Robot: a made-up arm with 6 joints.
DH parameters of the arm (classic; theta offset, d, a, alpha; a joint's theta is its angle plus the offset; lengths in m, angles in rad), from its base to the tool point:
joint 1: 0 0.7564 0.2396 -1.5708
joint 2: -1.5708 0 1.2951 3.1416
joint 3: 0 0 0.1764 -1.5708
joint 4: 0 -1.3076 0 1.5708
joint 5: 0 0 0 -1.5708
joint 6: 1.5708 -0.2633 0 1.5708
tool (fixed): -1.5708 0 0 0
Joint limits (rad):
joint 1: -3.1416..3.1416
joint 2: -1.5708..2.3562
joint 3: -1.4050..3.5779
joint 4: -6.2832..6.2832
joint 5: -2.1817..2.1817
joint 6: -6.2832..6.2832
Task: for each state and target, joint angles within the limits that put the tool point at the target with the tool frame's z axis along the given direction. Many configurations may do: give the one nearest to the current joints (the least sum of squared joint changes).
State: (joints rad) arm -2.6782 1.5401 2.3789 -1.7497 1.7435 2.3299
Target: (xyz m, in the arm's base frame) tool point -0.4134 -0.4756 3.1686 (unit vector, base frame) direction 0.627 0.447 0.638
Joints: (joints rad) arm -1.9064 0.6400 2.3621 -1.4030 1.1203 2.5079
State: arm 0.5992 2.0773 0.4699 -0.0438 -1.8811 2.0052
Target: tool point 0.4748 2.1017 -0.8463 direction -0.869 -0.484 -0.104
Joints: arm 1.4181 1.9522 0.9745 0.6058 -1.5051 1.8292
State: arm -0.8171 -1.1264 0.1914 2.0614 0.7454 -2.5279
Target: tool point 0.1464 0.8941 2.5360 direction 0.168 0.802 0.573
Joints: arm -1.5510 -1.3269 0.1230 2.2213 0.8992 -2.2190
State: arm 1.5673 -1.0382 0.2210 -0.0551 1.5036 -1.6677
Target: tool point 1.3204 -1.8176 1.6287 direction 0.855 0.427 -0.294
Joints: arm 2.2343 -1.5123 0.7432 0.3151 1.3281 -1.4599
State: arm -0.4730 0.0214 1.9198 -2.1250 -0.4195 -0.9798
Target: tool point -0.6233 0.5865 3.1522 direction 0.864 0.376 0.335
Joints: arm -0.6649 0.0053 2.1651 -2.5926 -0.5947 -1.5178
